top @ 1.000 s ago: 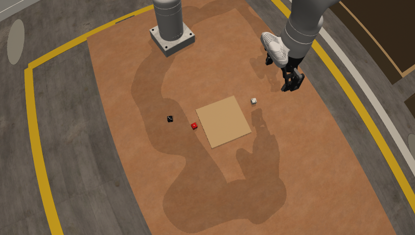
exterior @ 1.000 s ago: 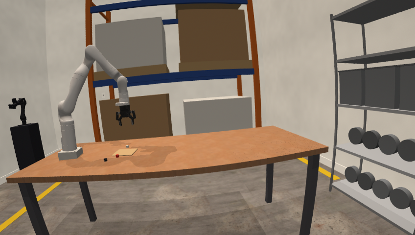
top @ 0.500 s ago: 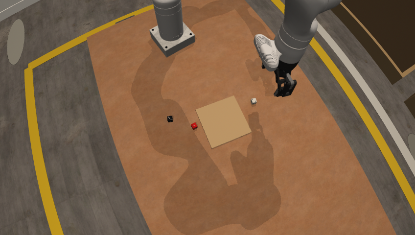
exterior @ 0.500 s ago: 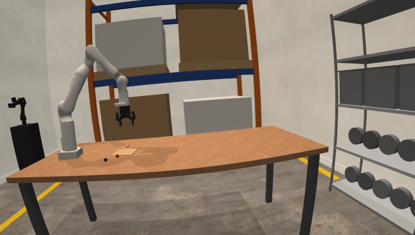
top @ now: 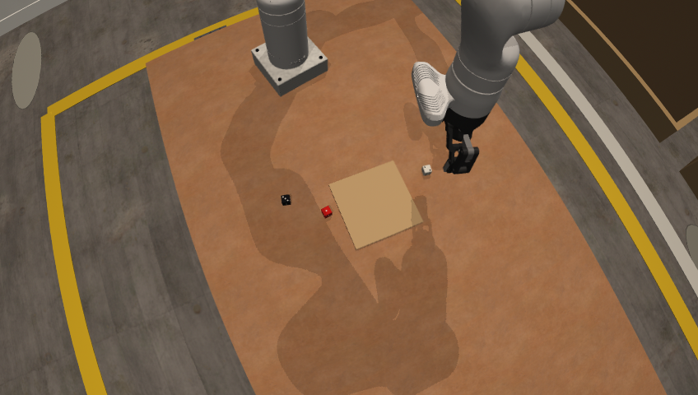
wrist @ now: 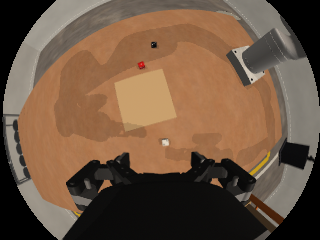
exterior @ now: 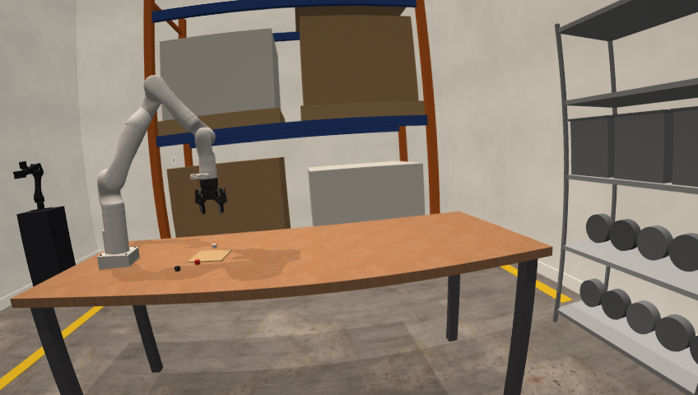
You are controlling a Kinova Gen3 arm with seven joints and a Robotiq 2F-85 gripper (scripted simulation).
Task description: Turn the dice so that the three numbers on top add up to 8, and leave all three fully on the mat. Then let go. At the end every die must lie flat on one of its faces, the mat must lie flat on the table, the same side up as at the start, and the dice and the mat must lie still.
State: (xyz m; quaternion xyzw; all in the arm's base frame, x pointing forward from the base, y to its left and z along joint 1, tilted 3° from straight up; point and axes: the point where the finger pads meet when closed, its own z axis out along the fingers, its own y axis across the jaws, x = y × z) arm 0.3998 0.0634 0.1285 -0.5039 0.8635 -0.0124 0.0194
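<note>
Now: hand 200 mm to the left of the red die, 150 mm above it and 60 mm past it. The rest, counted from my hand: black die: 250 mm to the right, 150 mm below, 130 mm behind; then tan mat: 150 mm below, 110 mm to the right, 20 mm behind; then white die: 150 mm below, 10 mm to the left, 10 mm behind.
</note>
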